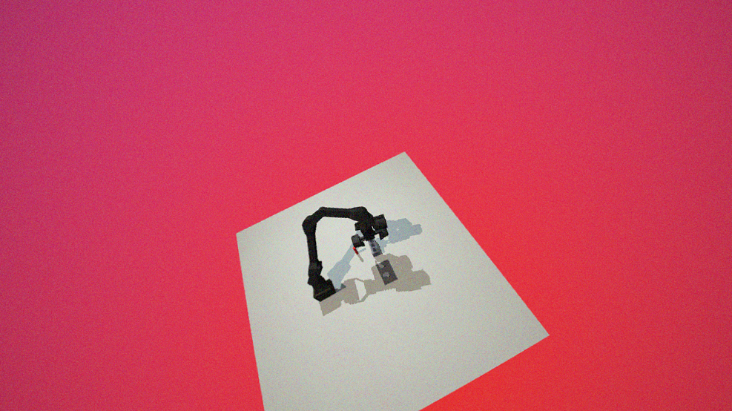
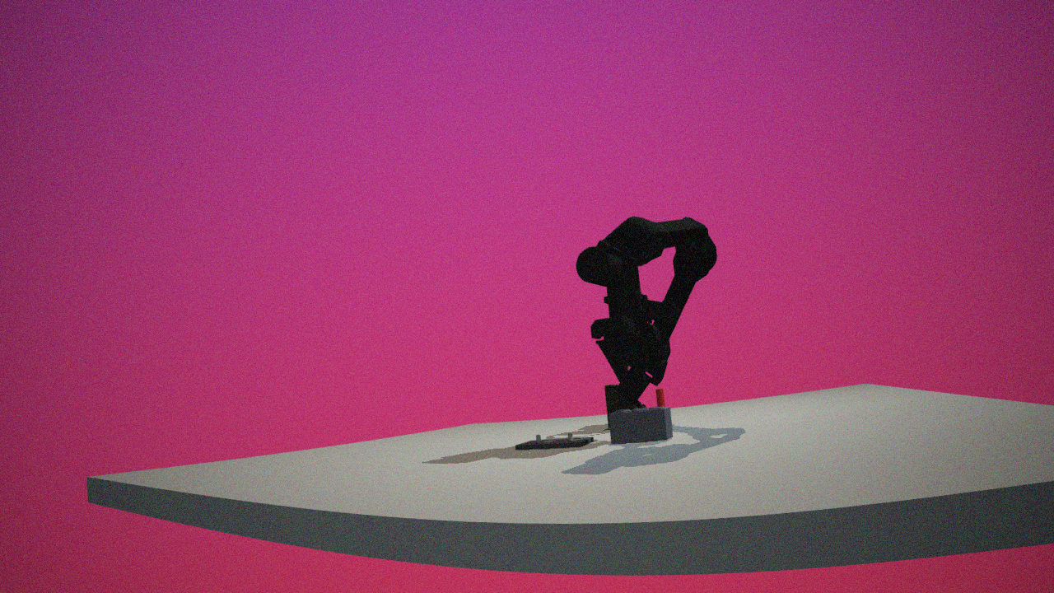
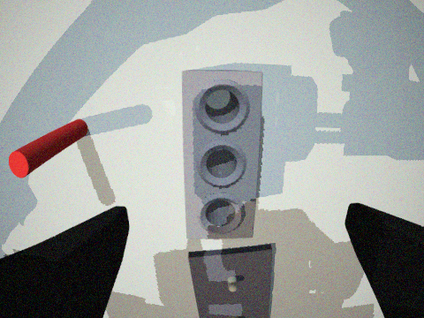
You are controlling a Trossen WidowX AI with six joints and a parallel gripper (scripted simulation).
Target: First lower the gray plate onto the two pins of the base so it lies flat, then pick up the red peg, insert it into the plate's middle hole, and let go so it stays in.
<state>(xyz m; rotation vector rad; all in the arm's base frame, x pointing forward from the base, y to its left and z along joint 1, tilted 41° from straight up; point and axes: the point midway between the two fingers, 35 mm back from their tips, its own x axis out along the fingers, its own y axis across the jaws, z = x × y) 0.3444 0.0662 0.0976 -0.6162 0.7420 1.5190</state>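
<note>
Right now my gripper tip is 60 mm above the plate, 10 mm to the right of it and 10 mm past it. Round my gripper tip: dark flat base (150 mm to the right, 90 mm below); red peg (110 mm behind, 60 mm below, 20 mm to the left).
</note>
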